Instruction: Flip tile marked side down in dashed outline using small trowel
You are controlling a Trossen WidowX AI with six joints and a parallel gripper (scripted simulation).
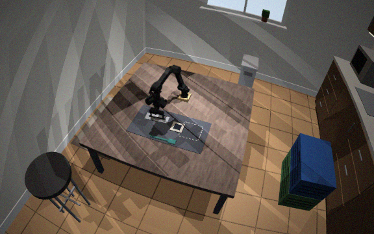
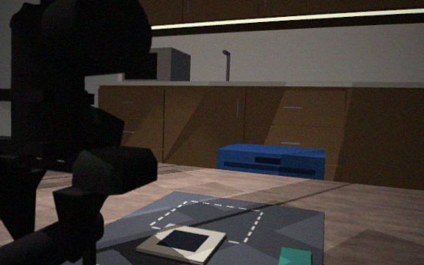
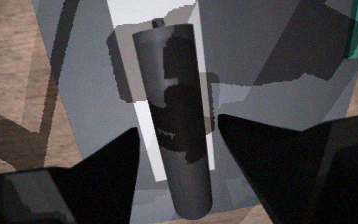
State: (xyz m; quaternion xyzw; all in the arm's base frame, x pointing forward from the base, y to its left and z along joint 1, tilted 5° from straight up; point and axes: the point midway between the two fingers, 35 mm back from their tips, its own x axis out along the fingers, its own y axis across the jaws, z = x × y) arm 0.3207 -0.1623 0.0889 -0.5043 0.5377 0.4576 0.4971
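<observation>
Right now the trowel is 2 cm to the left of my gripper tip and 3 cm below it. From my gripper tip the other things lie so: tile: 6 cm ahead, 19 cm to the left, 6 cm below; grey mat: 8 cm ahead, 13 cm to the left, 8 cm below; teal tool: 22 cm ahead, 13 cm to the left, 6 cm below.
</observation>
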